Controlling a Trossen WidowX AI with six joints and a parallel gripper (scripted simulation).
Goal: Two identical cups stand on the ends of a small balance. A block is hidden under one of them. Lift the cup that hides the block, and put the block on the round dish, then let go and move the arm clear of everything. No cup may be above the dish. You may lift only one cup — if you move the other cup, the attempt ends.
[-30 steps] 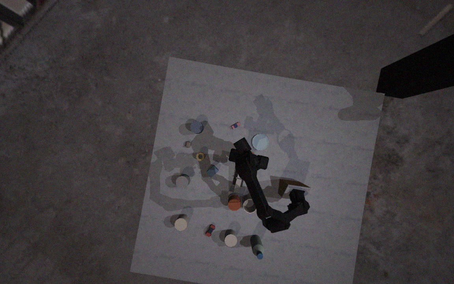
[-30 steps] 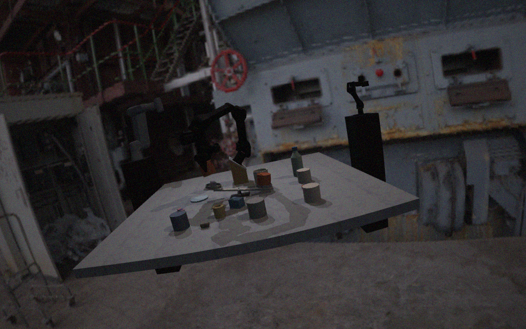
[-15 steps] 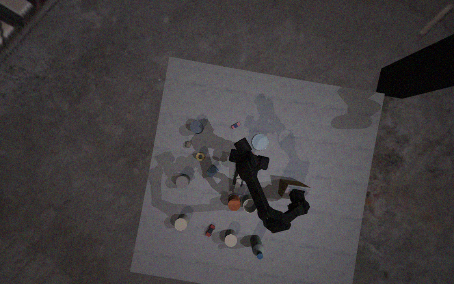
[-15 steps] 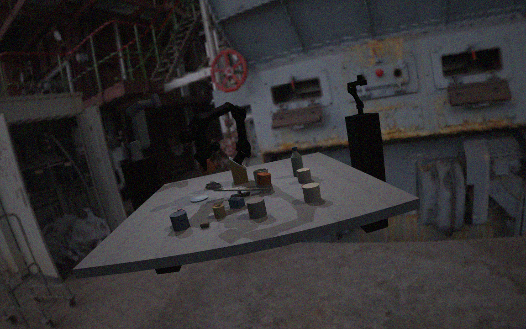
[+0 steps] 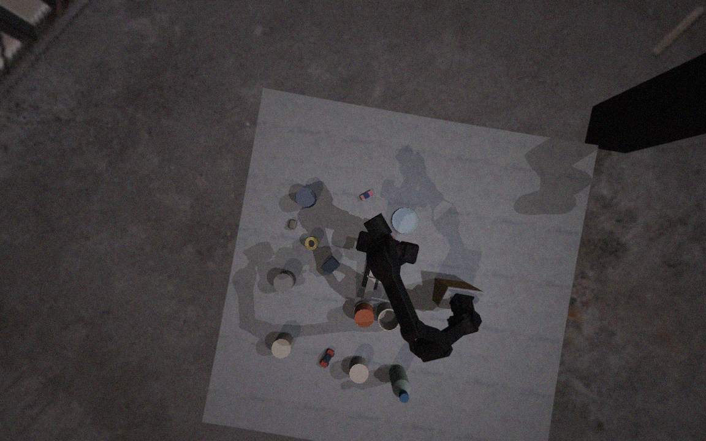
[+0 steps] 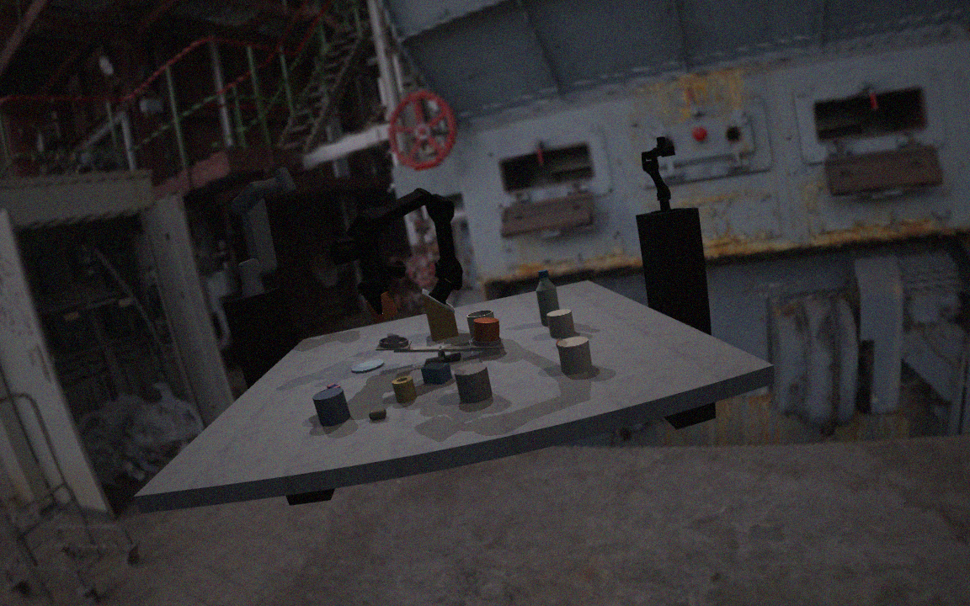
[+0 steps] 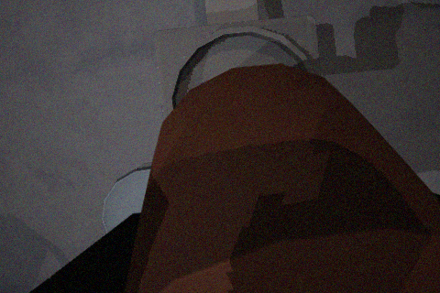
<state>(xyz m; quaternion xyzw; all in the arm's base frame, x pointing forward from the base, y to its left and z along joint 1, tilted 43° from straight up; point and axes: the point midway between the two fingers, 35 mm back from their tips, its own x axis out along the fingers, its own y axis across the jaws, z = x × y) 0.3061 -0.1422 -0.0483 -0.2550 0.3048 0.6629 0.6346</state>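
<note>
Right now my gripper tip is 8 cm above the grey block and 1 cm to the right of it. The rest, counted from my gripper tip: beam 14 cm to the left, 13 cm below, 1 cm ahead; then balance 15 cm below, 13 cm to the left, 1 cm ahead; then dish 17 cm below, 10 cm to the right, 8 cm behind.
</note>
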